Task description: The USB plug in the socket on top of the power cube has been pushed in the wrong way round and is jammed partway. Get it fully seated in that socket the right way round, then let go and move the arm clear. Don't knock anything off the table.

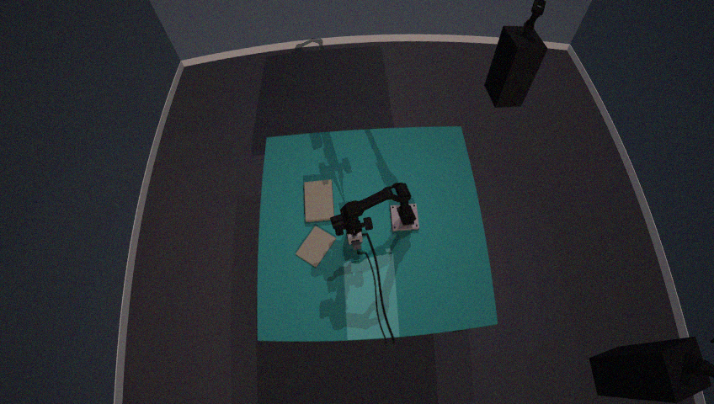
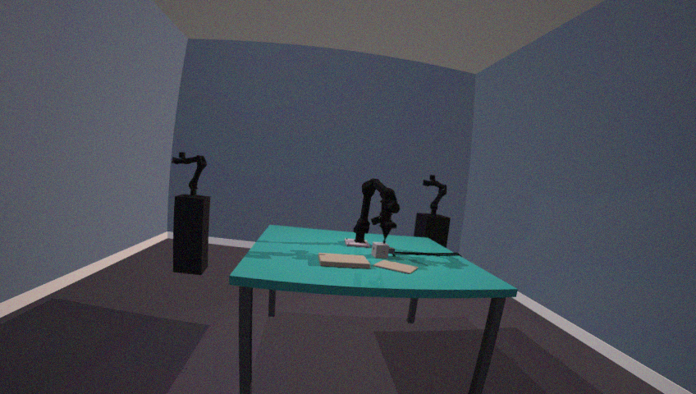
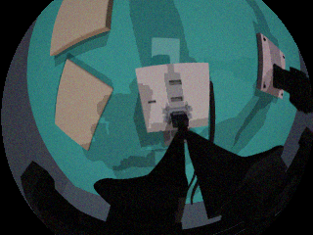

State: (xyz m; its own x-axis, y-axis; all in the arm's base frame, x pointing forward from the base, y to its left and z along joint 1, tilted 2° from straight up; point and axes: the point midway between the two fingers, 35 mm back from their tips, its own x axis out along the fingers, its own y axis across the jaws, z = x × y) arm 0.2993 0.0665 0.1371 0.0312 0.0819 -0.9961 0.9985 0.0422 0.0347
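Now: gripper tip 20 mm above the dark USB plug. The rest, counted from my gripper tip: thick tan board (270 mm to the right, 170 mm ahead, 100 mm below); then thin tan board (220 mm ahead, 110 mm below).
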